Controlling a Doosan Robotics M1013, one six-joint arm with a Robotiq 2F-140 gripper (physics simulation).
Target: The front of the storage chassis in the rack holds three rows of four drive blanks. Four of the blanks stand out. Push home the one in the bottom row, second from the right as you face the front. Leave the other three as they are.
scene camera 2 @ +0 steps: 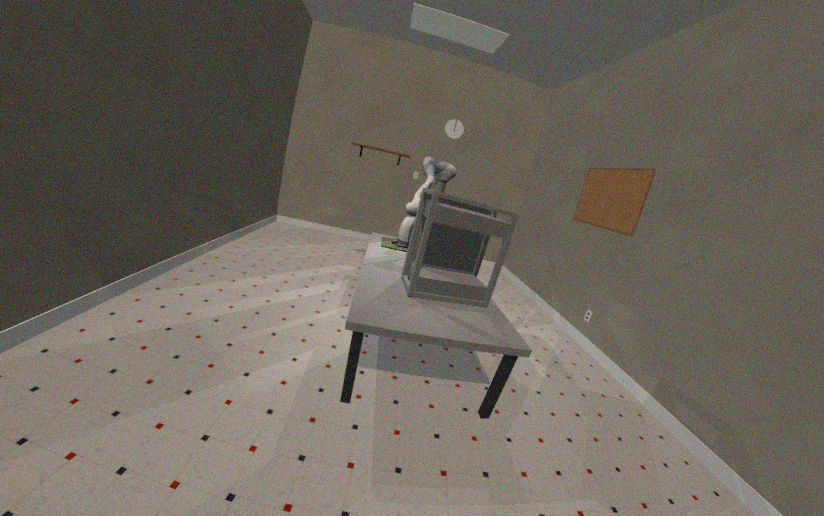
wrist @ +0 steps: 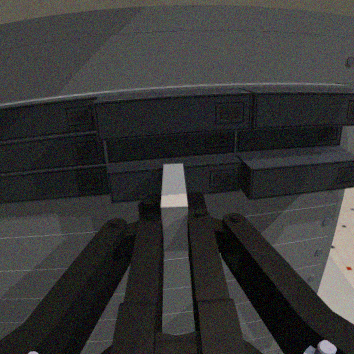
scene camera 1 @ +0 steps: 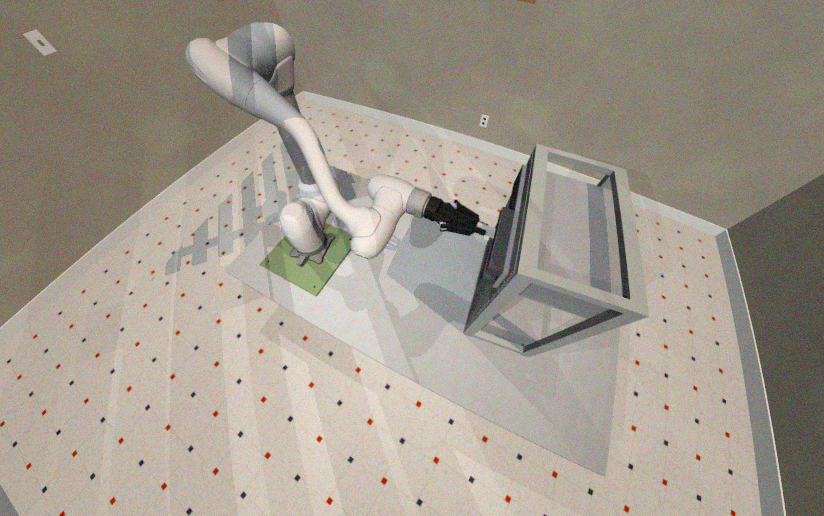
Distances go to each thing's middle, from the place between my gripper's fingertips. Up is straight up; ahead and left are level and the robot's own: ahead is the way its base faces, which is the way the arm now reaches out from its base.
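My hand: 40 mm right of the grey rack [scene camera 1: 561,242], 170 mm short of it, 160 mm above.
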